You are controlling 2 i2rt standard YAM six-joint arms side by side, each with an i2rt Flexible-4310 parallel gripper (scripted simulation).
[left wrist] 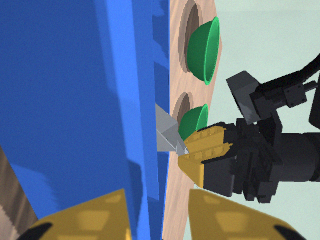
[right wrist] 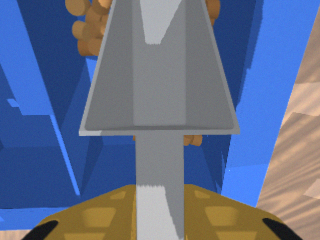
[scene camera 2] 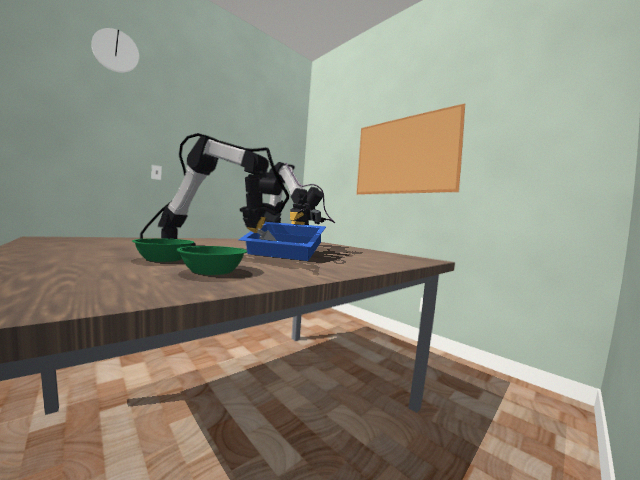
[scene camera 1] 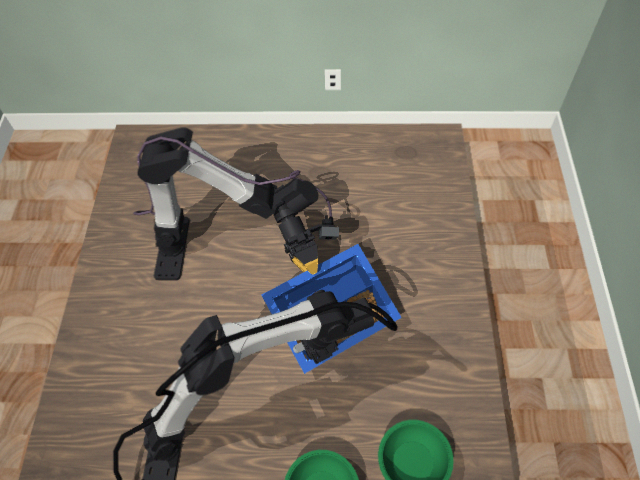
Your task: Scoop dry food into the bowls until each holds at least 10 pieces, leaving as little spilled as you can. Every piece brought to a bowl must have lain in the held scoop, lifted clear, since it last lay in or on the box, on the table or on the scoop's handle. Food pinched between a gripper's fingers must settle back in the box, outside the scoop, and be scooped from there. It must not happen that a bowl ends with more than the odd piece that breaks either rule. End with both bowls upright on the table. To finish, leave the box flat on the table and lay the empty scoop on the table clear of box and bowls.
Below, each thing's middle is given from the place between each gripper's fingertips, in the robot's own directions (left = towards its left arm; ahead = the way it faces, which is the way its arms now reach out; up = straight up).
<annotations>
Now: right hand 3 cm short of the grey scoop (right wrist: 159,77), 2 cm to the right of it and 3 cm above it. Round my right hand: blue box (scene camera 1: 347,274) 6 cm ahead, 9 cm to the left, 2 cm below.
Right now the blue box is 4 cm ahead of my left hand (scene camera 1: 313,274), 7 cm to the right of it and 6 cm below it. From my left hand the other things lie so: grey scoop 1 cm ahead, 15 cm to the right, 6 cm below.
</annotations>
